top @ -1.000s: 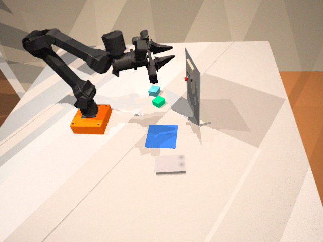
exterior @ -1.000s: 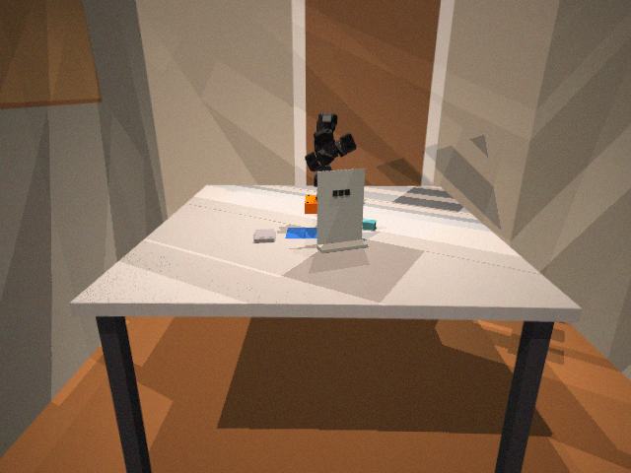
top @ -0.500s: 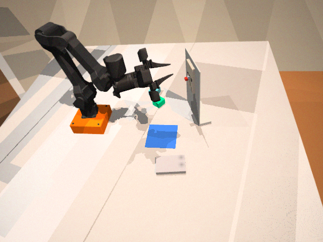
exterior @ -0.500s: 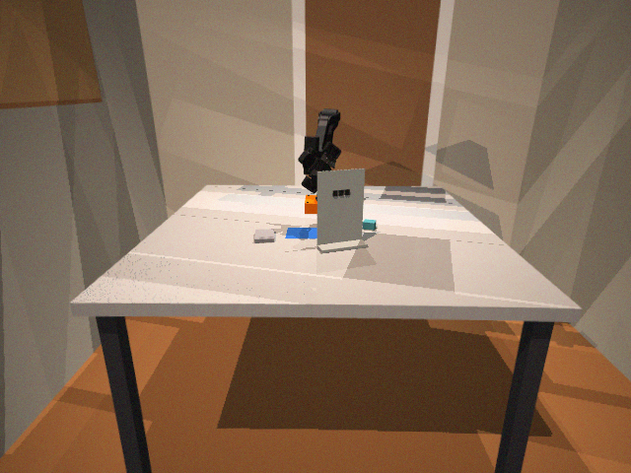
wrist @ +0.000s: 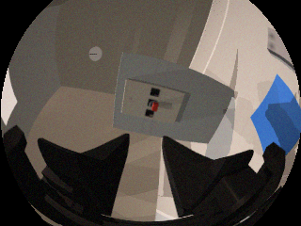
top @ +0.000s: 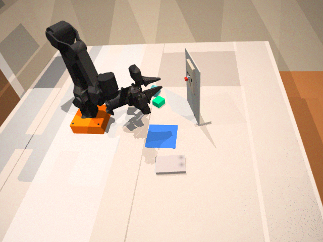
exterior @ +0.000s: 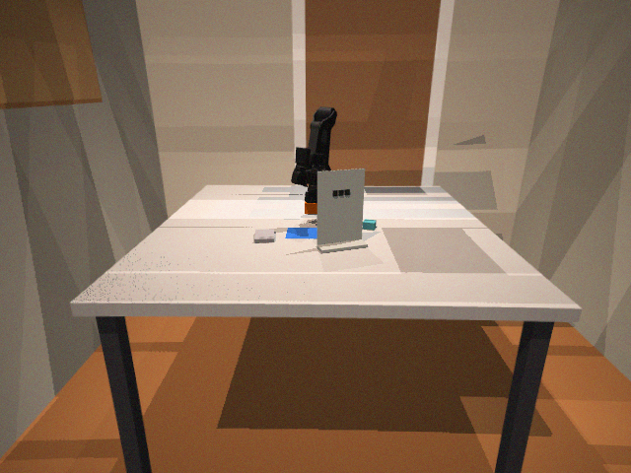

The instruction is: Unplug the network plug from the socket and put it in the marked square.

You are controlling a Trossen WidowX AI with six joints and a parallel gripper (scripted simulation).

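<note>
Right now my gripper tip is 110 mm short of the network plug, 30 mm to the right of it and 10 mm above it. From my gripper tip the other things lie so: green cube (190 mm below, 100 mm to the left, 30 mm behind); then upright panel (130 mm ahead, 80 mm below, 30 mm to the left); then blue marked square (200 mm below, 90 mm to the right, 20 mm behind).
</note>
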